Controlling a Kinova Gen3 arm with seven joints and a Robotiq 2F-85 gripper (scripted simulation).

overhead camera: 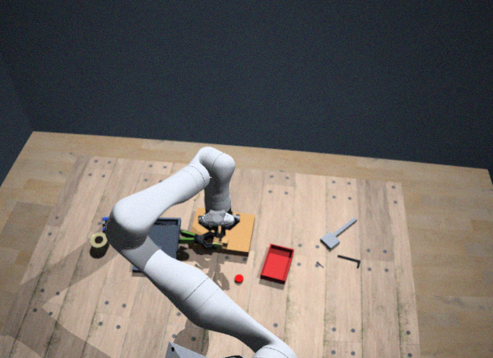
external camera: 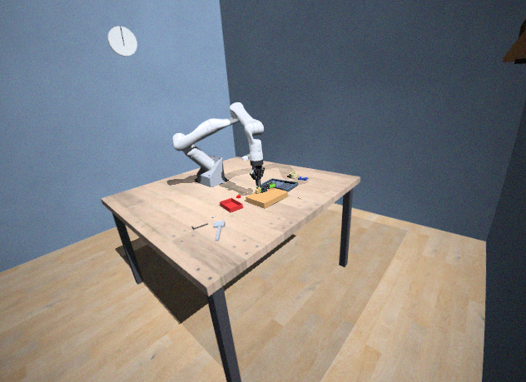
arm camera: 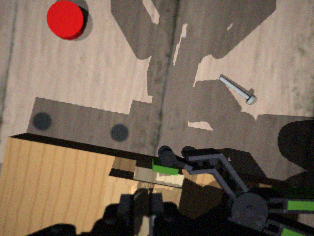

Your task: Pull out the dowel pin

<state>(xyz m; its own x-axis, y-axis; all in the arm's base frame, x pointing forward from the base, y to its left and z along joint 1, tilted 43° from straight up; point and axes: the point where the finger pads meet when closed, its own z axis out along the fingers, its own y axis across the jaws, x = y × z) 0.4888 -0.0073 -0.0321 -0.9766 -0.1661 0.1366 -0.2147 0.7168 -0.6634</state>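
Right now my hand is 2 cm above the dowel pin. The rest, counted from my hand: bench board 5 cm ahead, 1 cm to the left, 7 cm below; then wooden block 5 cm below; then red disc 10 cm behind, 8 cm to the right, 9 cm below.
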